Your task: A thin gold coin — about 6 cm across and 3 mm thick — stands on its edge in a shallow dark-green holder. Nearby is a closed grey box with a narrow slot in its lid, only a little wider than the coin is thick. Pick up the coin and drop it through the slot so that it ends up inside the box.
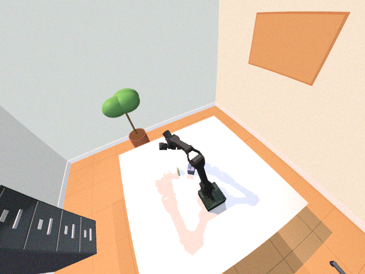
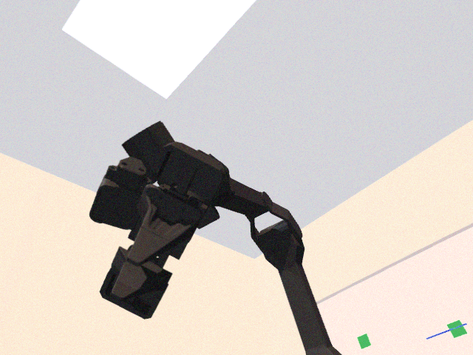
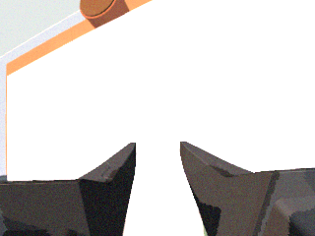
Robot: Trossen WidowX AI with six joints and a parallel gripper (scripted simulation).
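My gripper tip is 170 mm above the gold coin, 140 mm past it and 20 mm to the left of it.
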